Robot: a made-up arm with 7 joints. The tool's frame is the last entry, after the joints.
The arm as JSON. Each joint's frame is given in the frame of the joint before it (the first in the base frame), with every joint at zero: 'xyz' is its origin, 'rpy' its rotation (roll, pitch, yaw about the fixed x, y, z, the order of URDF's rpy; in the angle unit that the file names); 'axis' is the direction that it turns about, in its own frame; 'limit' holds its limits. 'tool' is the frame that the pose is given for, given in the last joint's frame.
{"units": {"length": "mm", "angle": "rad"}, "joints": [
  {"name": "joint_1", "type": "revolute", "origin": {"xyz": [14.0, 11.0, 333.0], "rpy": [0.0, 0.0, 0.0]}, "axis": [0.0, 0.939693, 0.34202], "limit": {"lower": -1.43, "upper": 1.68}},
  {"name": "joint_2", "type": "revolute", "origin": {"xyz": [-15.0, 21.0, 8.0], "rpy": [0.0, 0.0, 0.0]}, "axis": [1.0, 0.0, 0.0], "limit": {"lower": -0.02, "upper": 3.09}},
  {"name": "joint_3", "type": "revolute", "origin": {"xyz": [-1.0, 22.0, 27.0], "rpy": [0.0, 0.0, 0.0]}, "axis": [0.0, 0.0, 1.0], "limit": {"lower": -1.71, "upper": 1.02}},
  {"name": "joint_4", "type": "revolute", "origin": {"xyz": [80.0, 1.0, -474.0], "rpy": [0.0, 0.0, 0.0]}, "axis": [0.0, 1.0, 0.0], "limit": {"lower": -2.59, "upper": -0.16}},
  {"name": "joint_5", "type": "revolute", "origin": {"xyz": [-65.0, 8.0, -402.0], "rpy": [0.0, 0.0, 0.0]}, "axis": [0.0, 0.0, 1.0], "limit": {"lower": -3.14, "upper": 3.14}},
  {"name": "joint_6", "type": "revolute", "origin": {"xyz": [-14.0, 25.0, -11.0], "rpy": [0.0, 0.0, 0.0]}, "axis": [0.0, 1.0, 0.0], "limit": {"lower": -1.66, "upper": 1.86}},
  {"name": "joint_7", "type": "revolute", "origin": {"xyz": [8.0, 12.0, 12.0], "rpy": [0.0, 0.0, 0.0]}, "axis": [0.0, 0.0, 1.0], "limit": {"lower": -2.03, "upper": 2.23}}
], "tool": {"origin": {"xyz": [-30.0, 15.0, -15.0], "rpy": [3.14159, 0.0, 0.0]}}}
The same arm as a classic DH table. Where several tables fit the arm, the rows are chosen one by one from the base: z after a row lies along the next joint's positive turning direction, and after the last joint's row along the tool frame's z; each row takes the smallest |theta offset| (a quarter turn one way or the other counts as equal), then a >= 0, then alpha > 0; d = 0 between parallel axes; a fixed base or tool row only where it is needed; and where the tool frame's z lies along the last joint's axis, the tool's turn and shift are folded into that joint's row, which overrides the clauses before.
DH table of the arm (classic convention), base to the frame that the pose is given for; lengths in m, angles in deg. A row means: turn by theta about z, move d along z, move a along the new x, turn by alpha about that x. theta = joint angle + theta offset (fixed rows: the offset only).
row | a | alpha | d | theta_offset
base (fixed) | 0.014 | -70 | 0.329 | 0
joint_1 | 0.0003 | -90 | 0.0342 | -90
joint_2 | -0.022 | 90 | -0.016 | 70
joint_3 | 0.08 | -90 | -0.447 | 90
joint_4 | -0.065 | 90 | 0.009 | 0
joint_5 | -0.014 | -90 | -0.413 | 0
joint_6 | 0.008 | 90 | 0.037 | 0
joint_7 | -0.0335 | 180 | 0 | -26.57
tool (fixed) | 0 | 0 | 0.003 | -26.57
Joint limits (deg, base to tool): -81.93..96.26 -1.15..177.04 -97.98..58.44 -148.4..-9.17 -179.91..179.91 -95.11..106.57 -116.31..127.77

